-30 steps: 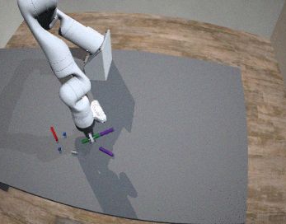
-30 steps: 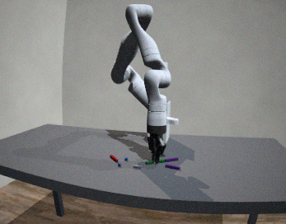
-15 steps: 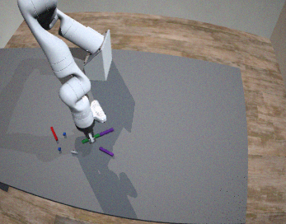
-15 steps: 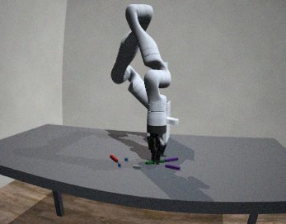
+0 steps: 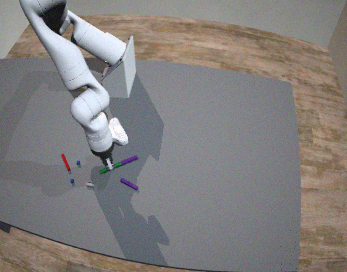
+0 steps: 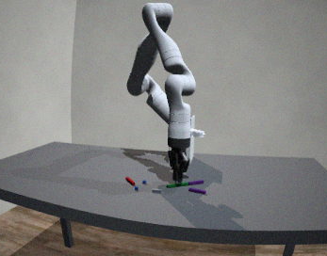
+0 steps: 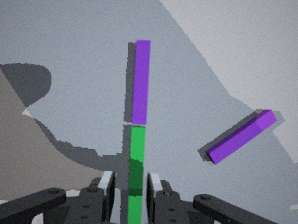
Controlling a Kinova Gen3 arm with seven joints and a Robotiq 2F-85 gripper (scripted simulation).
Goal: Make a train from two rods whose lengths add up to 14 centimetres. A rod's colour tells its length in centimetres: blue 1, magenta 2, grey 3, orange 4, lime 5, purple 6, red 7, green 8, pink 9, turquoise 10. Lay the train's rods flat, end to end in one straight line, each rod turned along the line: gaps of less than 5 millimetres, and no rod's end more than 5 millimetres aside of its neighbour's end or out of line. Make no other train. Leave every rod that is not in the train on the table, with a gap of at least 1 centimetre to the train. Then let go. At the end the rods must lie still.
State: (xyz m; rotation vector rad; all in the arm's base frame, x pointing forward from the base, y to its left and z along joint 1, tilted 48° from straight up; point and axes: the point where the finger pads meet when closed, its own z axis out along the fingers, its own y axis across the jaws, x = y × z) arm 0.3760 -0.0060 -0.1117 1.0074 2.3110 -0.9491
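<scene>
My hand is 3 cm above the green rod. Also, from my hand: red rod (17 cm to the right, 3 cm below, 3 cm ahead); then grey rod (8 cm ahead, 5 cm to the right, 3 cm below).
</scene>
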